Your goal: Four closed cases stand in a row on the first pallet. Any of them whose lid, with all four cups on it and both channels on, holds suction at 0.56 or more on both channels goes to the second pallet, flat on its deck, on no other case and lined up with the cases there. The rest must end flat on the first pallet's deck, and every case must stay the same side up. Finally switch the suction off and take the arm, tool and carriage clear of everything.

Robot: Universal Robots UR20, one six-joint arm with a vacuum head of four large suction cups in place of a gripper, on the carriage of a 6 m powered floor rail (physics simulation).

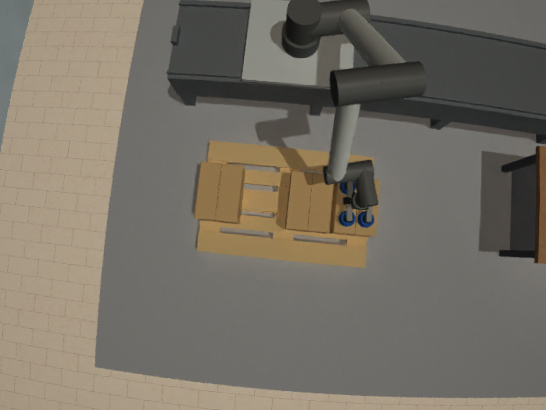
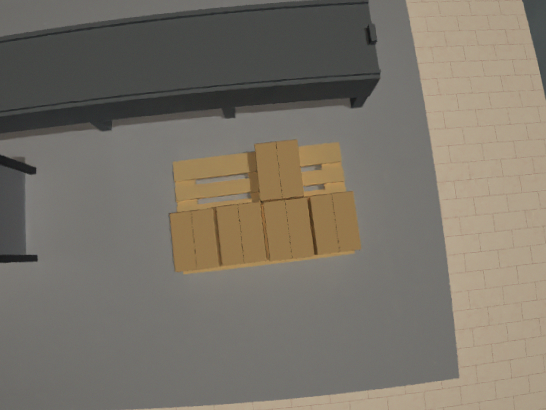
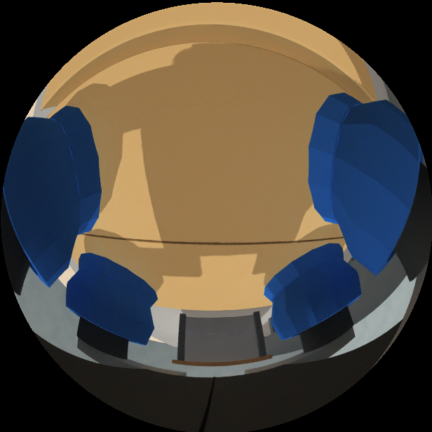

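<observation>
My suction tool (image 1: 356,202) (image 3: 212,225) hangs low over the right case (image 1: 338,227) (image 3: 225,165) on the north pallet (image 1: 280,250). Its blue cups throw shadows on the lid and look slightly above it; exact contact is hard to tell. Nothing hangs from the cups. The arm hides part of this case. A middle case (image 1: 310,201) stands close beside it, and a left case (image 1: 219,192) stands apart across bare deck. On the south pallet (image 2: 212,166), four cases (image 2: 195,240) (image 2: 241,233) (image 2: 288,230) (image 2: 335,222) stand in a row, with one case (image 2: 279,170) behind, near the third from the left.
The floor rail (image 1: 210,42) (image 2: 200,60) runs behind both pallets. The pale carriage (image 1: 265,65) stands on it behind the north pallet, carrying the arm. A brown-topped table (image 1: 541,205) (image 3: 222,361) stands right of the north pallet. Dark legs (image 2: 17,165) show left of the south pallet.
</observation>
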